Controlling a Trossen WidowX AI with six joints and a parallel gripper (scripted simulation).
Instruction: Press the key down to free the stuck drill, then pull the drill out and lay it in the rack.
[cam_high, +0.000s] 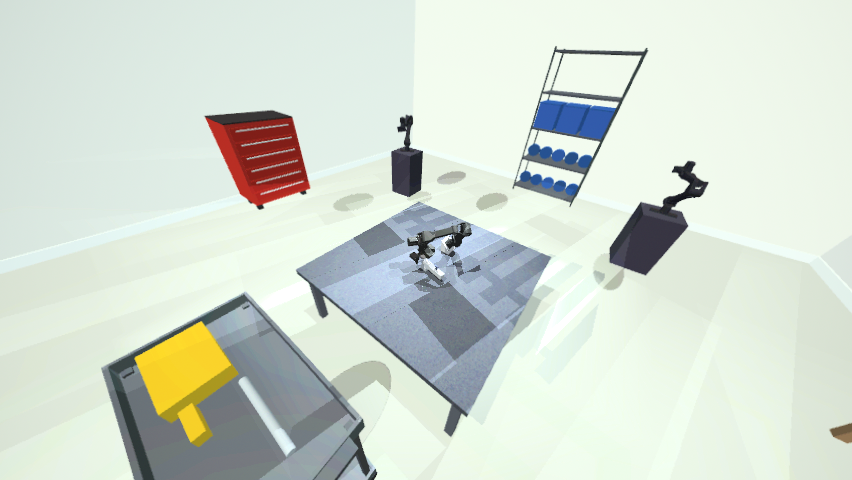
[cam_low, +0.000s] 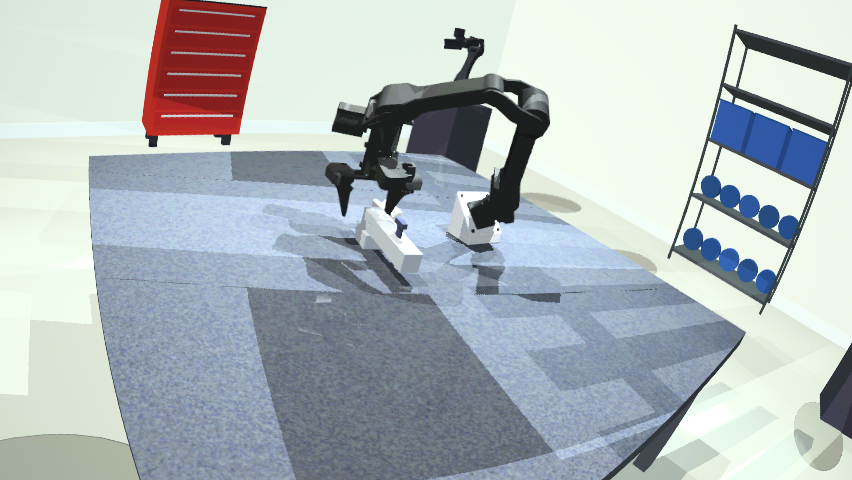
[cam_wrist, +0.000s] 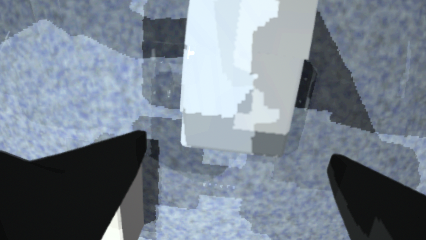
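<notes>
The drill is 10 mm ahead of my gripper tip, 80 mm to the left of it and 10 mm above it. Round my gripper tip: white block (20 mm ahead, 100 mm to the left); then dark key (30 mm ahead, 130 mm to the left, 20 mm above).
</notes>
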